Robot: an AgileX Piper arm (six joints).
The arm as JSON. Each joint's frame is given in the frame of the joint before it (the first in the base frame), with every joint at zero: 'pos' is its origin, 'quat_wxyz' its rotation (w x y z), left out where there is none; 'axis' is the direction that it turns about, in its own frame. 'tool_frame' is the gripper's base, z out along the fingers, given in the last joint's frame.
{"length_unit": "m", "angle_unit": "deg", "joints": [
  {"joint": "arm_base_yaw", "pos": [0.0, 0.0, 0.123], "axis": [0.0, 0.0, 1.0]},
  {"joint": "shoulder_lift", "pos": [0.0, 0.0, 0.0], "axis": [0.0, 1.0, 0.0]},
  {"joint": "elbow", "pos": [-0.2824, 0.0, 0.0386], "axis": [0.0, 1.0, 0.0]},
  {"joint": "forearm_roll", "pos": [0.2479, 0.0, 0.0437], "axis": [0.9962, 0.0, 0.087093]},
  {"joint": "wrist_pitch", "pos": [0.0, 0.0, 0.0], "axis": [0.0, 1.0, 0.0]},
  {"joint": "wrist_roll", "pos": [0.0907, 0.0, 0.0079], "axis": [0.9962, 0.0, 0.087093]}
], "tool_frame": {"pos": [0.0, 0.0, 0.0], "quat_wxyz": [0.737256, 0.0, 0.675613, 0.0]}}
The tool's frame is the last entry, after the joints.
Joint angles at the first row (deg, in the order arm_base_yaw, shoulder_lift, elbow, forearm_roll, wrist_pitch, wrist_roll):
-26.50, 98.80, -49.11, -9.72, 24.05, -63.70
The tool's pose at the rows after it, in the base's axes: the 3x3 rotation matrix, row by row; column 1 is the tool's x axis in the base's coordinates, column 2 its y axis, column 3 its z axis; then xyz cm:
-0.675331 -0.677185 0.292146; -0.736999 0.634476 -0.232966; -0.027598 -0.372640 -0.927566; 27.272 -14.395 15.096
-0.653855 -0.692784 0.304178; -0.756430 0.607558 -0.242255; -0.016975 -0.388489 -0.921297; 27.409 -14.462 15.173
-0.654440 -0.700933 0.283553; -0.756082 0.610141 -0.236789; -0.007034 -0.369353 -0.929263; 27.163 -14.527 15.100
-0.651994 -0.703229 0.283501; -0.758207 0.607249 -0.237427; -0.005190 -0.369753 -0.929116; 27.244 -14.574 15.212
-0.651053 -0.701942 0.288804; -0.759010 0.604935 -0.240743; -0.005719 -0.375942 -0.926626; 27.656 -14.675 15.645
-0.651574 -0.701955 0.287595; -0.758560 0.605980 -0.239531; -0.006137 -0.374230 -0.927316; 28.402 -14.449 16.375
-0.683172 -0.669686 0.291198; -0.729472 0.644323 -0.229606; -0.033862 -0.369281 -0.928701; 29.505 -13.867 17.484
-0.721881 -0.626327 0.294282; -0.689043 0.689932 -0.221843; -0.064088 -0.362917 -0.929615; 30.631 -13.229 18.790
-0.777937 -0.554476 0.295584; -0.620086 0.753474 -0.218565; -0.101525 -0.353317 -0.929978; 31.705 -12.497 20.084
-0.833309 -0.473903 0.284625; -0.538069 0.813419 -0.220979; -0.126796 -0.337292 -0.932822; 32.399 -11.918 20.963
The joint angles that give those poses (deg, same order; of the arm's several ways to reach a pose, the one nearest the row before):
-26.50, 98.80, -49.11, -10.98, 24.20, -64.51
-26.45, 98.80, -49.17, -11.84, 23.39, -65.45
-26.71, 98.80, -49.17, -11.62, 24.65, -66.07
-26.71, 98.80, -49.50, -11.57, 24.96, -66.36
-26.51, 98.85, -50.76, -11.46, 25.81, -66.42
-25.44, 98.90, -52.94, -11.34, 28.14, -65.69
-23.68, 98.90, -56.03, -10.32, 31.41, -62.35
-21.85, 98.90, -59.53, -9.66, 35.07, -57.92
-19.91, 99.01, -63.01, -9.67, 38.65, -50.92
-18.38, 99.26, -65.62, -10.36, 41.81, -43.41

